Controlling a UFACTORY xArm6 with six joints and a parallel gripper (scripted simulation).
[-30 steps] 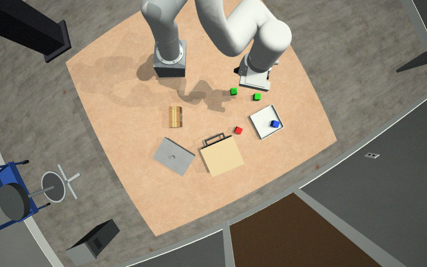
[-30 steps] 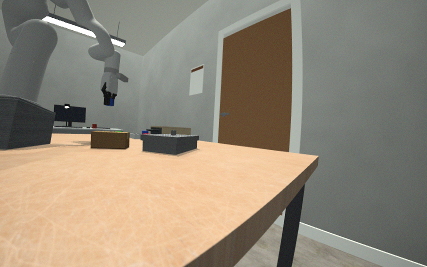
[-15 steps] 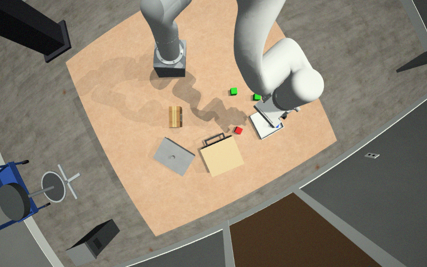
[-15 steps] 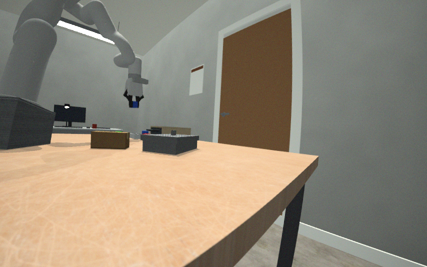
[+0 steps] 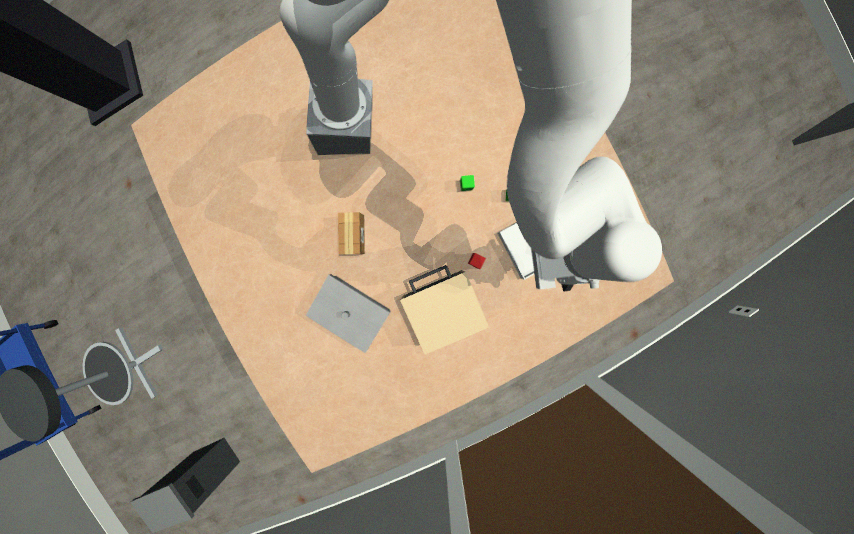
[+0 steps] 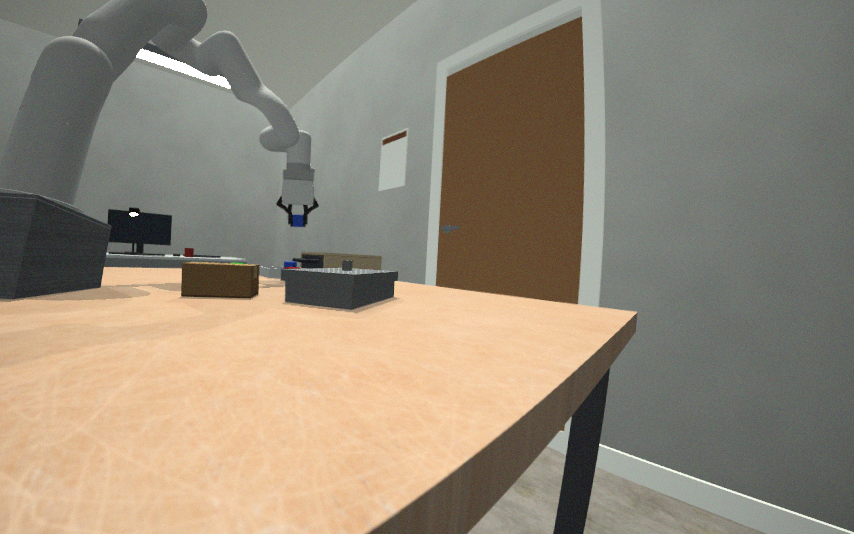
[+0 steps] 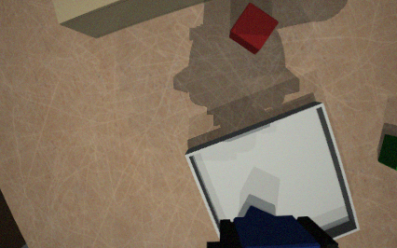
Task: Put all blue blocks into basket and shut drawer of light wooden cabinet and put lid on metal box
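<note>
Right now the white basket is 3 cm behind my hand, 3 cm to the left of it and 18 cm below it. Round my hand: light wooden cabinet (4 cm ahead, 26 cm to the right, 15 cm below); small brown box (23 cm behind, 42 cm to the right, 15 cm below); red block (4 cm behind, 13 cm to the right, 17 cm below).
</note>
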